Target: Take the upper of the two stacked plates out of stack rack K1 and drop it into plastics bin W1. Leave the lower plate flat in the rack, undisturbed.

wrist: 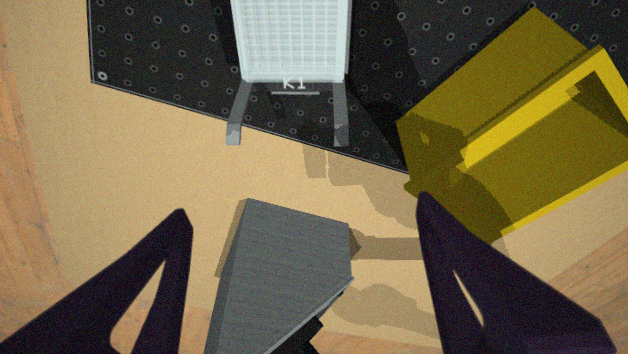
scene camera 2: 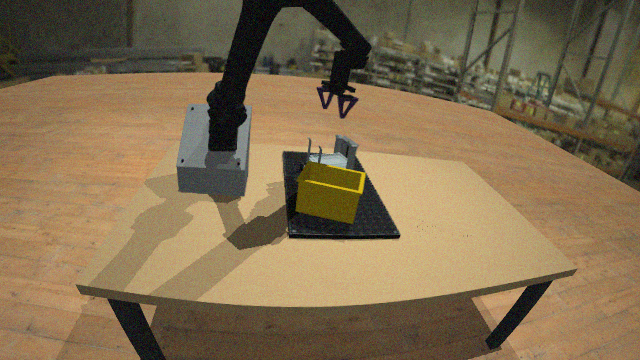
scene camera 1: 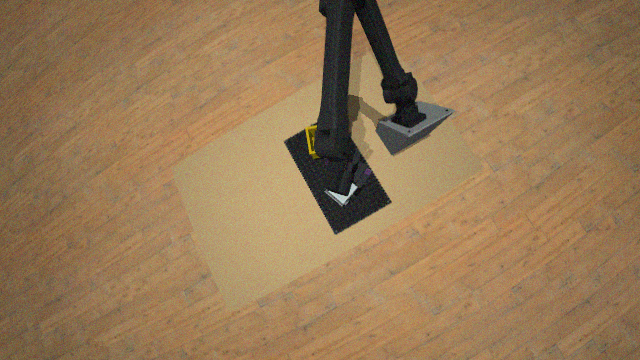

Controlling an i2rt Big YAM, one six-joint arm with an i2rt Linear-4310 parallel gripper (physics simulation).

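Frame: origin at the arm's base, x ahead, y left, z up, level; metres.
Where they show: gripper, fingertip midpoint: [wrist: 300, 210] [scene camera 2: 333, 113]; arm's base, origin of the base link: [scene camera 2: 224, 132] [scene camera 1: 408, 119].
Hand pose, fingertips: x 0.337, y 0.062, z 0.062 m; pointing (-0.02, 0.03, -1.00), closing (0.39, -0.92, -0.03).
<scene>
Things, the pixels of their top centre, and the offset from my fingertips. Level surfaces: height alone.
- grey rack K1, middle of its top: [wrist: 280, 54] [scene camera 2: 331, 140] [scene camera 1: 346, 183] 0.015 m ahead, 0.022 m left, 0.100 m down
- yellow bin W1, middle of its top: [wrist: 532, 170] [scene camera 2: 333, 175] [scene camera 1: 326, 136] 0.023 m back, 0.202 m right, 0.120 m down
- tan table, its level: 0.233 m down
Pale, clear-white stacked plates [scene camera 1: 344, 200] [scene camera 2: 328, 160] [wrist: 295, 40] lie flat in grey rack K1 [scene camera 2: 346, 150] [wrist: 341, 134]; the two layers are hard to tell apart. In the wrist view they are at the top centre, partly cut off, with the K1 label and two slim posts below. The yellow bin W1 [scene camera 1: 308, 140] [scene camera 2: 327, 200] [wrist: 480, 80] stands beside the rack; the arm covers most of it in scene camera 1. My gripper [scene camera 2: 334, 112] [wrist: 300, 210] is open and empty, pointing down, high above the rack. In scene camera 1 the wrist hides much of the fingers and plates.
Rack and bin stand on a black perforated board [scene camera 1: 345, 220] [scene camera 2: 380, 220] on the tan table [scene camera 1: 240, 200] [scene camera 2: 450, 225]. The grey arm base [scene camera 1: 400, 142] [scene camera 2: 215, 177] [wrist: 285, 260] stands on the table beside the board. Rack K1 has upright posts and a taller end panel.
</scene>
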